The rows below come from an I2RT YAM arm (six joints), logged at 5 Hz.
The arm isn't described. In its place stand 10 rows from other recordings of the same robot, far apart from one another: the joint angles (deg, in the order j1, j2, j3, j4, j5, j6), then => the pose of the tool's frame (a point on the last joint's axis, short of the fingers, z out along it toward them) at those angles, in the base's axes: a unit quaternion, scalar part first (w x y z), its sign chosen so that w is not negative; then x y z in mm.
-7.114 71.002 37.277 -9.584 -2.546 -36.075 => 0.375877, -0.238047, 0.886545, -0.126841, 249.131, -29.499, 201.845
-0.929 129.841 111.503 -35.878 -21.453 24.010 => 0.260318, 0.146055, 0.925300, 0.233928, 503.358, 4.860, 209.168
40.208 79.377 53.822 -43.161 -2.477 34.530 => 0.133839, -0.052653, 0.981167, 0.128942, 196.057, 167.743, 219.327
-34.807 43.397 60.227 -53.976 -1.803 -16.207 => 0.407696, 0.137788, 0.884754, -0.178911, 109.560, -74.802, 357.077
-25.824 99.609 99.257 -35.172 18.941 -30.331 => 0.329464, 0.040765, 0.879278, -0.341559, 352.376, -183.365, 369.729
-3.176 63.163 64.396 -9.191 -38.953 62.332 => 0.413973, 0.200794, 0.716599, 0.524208, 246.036, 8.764, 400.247
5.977 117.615 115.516 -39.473 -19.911 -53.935 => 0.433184, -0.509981, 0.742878, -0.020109, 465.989, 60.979, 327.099
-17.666 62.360 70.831 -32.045 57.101 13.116 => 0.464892, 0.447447, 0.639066, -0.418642, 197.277, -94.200, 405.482
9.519 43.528 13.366 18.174 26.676 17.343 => 0.637314, 0.196447, 0.744451, -0.032115, 174.313, 13.024, 202.121
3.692 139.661 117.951 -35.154 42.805 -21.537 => 0.208028, -0.093343, 0.893569, -0.386711, 526.238, 9.716, 165.671
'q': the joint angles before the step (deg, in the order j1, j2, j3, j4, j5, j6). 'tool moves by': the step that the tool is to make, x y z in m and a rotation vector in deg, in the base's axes. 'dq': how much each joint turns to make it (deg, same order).
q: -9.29 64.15 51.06 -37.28 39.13 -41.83
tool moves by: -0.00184 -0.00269 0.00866 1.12 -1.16 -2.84
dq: -0.73 0.18 2.31 -3.19 0.33 3.18
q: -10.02 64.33 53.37 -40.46 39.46 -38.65
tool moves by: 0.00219 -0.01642 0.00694 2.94 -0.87 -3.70
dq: -4.33 1.94 3.08 -2.00 -2.79 1.77
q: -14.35 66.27 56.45 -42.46 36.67 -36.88
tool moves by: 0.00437 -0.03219 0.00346 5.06 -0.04 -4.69
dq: -7.79 4.29 4.23 -1.76 -5.71 0.49
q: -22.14 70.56 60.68 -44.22 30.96 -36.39
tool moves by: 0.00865 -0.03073 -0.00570 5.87 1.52 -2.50
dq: -6.11 6.10 4.18 -1.76 -5.88 -0.42
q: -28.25 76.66 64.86 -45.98 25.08 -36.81
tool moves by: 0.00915 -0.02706 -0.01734 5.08 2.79 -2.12
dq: -4.27 6.61 2.65 -0.86 -3.64 -0.42
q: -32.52 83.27 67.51 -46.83 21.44 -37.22
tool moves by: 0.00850 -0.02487 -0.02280 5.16 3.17 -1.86
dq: -3.32 7.00 2.48 -0.90 -2.87 -0.30
